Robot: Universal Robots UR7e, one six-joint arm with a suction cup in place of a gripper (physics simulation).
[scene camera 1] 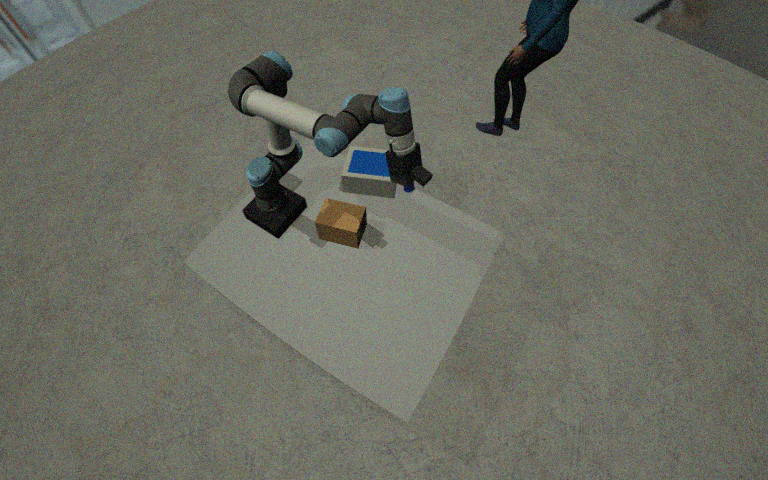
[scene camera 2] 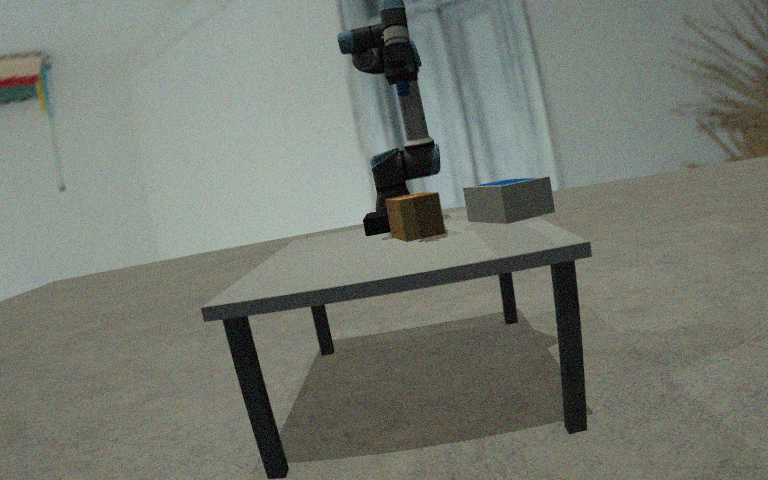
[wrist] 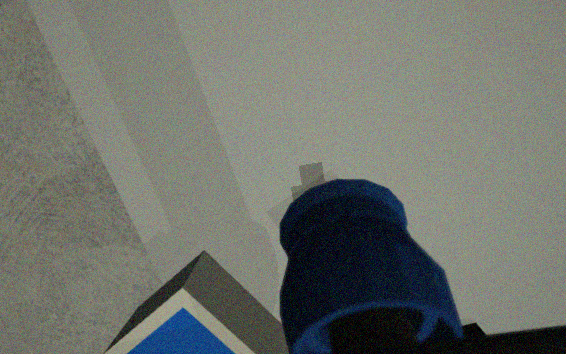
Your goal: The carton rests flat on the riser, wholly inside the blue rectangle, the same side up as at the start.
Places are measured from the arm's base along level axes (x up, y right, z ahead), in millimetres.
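Where they show: hand, tool point: [scene camera 1: 409, 188] [scene camera 2: 403, 93] [wrist: 342, 233]; arm's base, link origin: [scene camera 1: 272, 200].
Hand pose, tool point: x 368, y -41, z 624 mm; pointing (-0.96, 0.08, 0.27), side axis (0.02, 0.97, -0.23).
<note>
Each offset is from my tool point to the top centre of the thing. Level surfaces: height alone.
The orange-brown carton @[dx -304, dy +8, dz -271 mm] [scene camera 1: 340, 227] [scene camera 2: 417, 217] rests flat on the table, apart from the riser and near the arm's base. It does not show in the wrist view. The grey riser @[dx -314, dy -320, dz -296 mm] [scene camera 1: 368, 185] [scene camera 2: 485, 204] [wrist: 240, 301] stands on the table, with the blue rectangle @[dx -314, dy -320, dz -296 mm] [scene camera 1: 367, 163] [scene camera 2: 505, 182] [wrist: 182, 336] on its top. The arm covers part of the rectangle's right side in scene camera 1. My gripper, a dark blue suction cup [scene camera 1: 408, 188] [scene camera 2: 402, 88] [wrist: 345, 192], is open and holds nothing. It hangs high above the table, well above the carton's height.
The light grey table @[dx -434 mm] [scene camera 1: 351, 316] [scene camera 2: 339, 268] [wrist: 425, 100] carries the arm's black base [scene camera 1: 274, 212] [scene camera 2: 375, 224], to the left of the carton in both scene views. A person [scene camera 1: 509, 73] stands on the floor beyond the table. Shadows fall across the tabletop.
</note>
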